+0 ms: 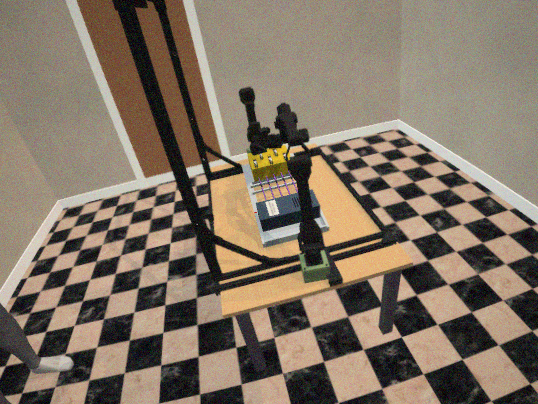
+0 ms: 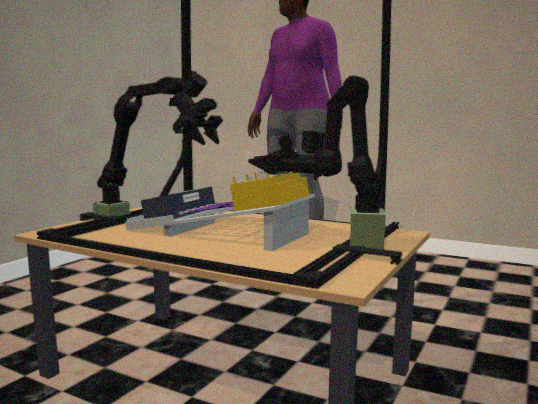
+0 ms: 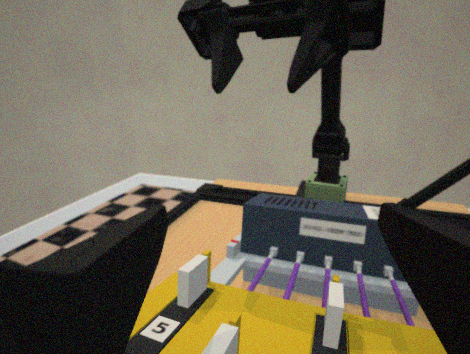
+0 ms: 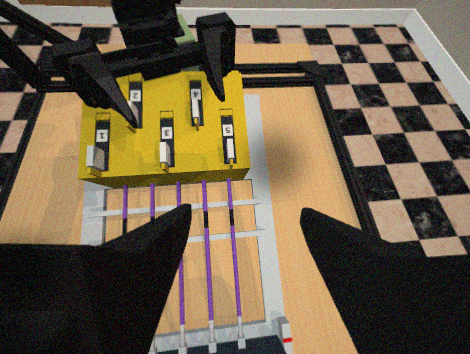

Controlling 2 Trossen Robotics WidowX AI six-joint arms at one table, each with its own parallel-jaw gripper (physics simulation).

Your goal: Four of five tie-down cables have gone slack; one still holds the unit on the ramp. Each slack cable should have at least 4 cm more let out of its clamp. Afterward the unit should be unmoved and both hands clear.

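Observation:
The yellow clamp block point(image 1: 262, 173) point(image 2: 270, 195) point(image 3: 270, 320) point(image 4: 165, 100) sits at the ramp's high end, with white levers in slots numbered 1 to 5. Lever 2 is partly hidden by a left finger. Purple cables point(image 3: 326, 287) point(image 4: 209, 270) run to the dark blue unit point(image 1: 287, 210) point(image 2: 175, 202) point(image 3: 272, 230), low on the grey ramp point(image 2: 287, 225) point(image 4: 272, 290). Black bands show on several cables. My left gripper point(image 2: 252, 161) point(image 4: 181, 111) is open and empty over the block. My right gripper point(image 2: 209, 142) point(image 3: 250, 89) point(image 4: 246, 213) is open and empty, high above the cables.
Two thin crossbars point(image 4: 225, 234) span the ramp under the cables. A small grey stop with a red mark point(image 3: 233, 245) point(image 4: 286, 339) is beside the unit. A black frame point(image 1: 350, 190) point(image 2: 200, 257) edges the table point(image 2: 240, 257). A person point(image 2: 302, 65) stands behind it.

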